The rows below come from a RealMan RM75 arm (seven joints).
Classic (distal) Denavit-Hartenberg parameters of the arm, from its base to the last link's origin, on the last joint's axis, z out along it. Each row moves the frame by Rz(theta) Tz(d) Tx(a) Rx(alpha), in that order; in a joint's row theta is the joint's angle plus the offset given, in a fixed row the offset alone. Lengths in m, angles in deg.
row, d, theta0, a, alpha
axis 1, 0.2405, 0, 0, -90
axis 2, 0, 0, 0, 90
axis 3, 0.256, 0, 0, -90
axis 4, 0, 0, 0, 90
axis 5, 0.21, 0, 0, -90
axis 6, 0, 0, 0, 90
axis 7, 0.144, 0, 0, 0
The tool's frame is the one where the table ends.
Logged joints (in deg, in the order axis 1, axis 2, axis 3, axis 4, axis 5, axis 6, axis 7), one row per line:
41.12 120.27 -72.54 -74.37 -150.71 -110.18 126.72
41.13 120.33 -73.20 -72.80 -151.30 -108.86 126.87
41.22 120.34 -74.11 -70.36 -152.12 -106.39 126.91
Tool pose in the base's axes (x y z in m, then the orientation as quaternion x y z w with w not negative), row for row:
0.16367 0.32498 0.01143 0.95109 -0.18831 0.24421 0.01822
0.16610 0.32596 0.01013 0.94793 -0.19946 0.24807 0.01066
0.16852 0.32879 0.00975 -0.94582 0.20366 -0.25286 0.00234
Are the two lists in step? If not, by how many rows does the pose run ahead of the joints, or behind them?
The pose runs 2 rows behind the joints: the pose in row i belongs to the joints in row i - 2.
